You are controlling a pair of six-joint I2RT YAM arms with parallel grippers.
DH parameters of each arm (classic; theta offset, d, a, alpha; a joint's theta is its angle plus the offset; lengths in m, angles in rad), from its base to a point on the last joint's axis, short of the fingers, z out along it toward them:
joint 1: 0 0.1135 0.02 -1.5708
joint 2: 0 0 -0.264 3.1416
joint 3: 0.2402 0 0.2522 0
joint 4: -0.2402 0 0.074 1.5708
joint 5: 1.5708 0 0 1.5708
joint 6: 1.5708 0.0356 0 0
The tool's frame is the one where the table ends.
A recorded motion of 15 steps. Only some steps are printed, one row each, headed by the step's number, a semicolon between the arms.
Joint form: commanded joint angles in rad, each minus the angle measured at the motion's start. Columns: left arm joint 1, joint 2, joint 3, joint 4, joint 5, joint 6; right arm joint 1, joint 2, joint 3, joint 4, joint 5, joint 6.
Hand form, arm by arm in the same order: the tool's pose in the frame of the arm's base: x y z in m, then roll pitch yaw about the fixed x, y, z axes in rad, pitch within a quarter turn. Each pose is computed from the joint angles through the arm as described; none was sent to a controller.
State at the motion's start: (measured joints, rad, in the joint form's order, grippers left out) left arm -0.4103 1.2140 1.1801 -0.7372 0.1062 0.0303; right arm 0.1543 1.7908 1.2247 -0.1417 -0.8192 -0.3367
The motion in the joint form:
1: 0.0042 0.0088 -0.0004 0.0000 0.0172 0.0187; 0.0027 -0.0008 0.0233 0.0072 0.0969 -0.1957
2: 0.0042 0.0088 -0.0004 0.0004 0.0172 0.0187; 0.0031 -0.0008 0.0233 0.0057 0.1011 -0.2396
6: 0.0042 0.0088 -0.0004 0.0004 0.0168 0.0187; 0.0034 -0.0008 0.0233 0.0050 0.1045 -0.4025
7: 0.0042 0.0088 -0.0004 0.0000 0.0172 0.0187; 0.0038 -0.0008 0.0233 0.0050 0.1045 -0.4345
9: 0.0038 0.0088 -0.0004 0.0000 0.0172 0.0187; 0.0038 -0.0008 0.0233 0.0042 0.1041 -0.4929
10: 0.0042 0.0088 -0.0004 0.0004 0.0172 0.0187; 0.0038 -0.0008 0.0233 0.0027 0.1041 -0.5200
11: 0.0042 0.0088 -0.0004 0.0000 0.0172 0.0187; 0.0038 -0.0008 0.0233 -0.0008 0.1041 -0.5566
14: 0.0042 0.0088 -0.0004 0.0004 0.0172 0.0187; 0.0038 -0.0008 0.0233 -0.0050 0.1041 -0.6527
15: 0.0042 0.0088 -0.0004 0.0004 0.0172 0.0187; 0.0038 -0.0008 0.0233 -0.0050 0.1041 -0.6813
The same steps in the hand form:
1: 0.2325 -0.1048 0.3342 -3.0677 0.7953 2.6660; 0.3882 0.0853 0.2332 -3.0583 1.0800 -2.0439
2: 0.2325 -0.1048 0.3342 -3.0677 0.7957 2.6660; 0.3881 0.0853 0.2330 -2.9772 1.0715 -1.9547
6: 0.2326 -0.1048 0.3342 -3.0682 0.7957 2.6660; 0.3882 0.0853 0.2329 -2.7066 1.0206 -1.6452
7: 0.2325 -0.1048 0.3342 -3.0677 0.7953 2.6660; 0.3881 0.0855 0.2329 -2.6605 1.0064 -1.5905
9: 0.2325 -0.1048 0.3342 -3.0677 0.7953 2.6656; 0.3881 0.0855 0.2328 -2.5844 0.9776 -1.4987
10: 0.2325 -0.1048 0.3342 -3.0677 0.7957 2.6660; 0.3880 0.0855 0.2327 -2.5538 0.9628 -1.4606
11: 0.2325 -0.1048 0.3342 -3.0677 0.7953 2.6660; 0.3877 0.0855 0.2324 -2.5175 0.9419 -1.4136
14: 0.2325 -0.1048 0.3342 -3.0677 0.7957 2.6660; 0.3875 0.0854 0.2321 -2.4269 0.8824 -1.2959
15: 0.2325 -0.1048 0.3342 -3.0677 0.7957 2.6660; 0.3875 0.0854 0.2321 -2.4014 0.8634 -1.2627

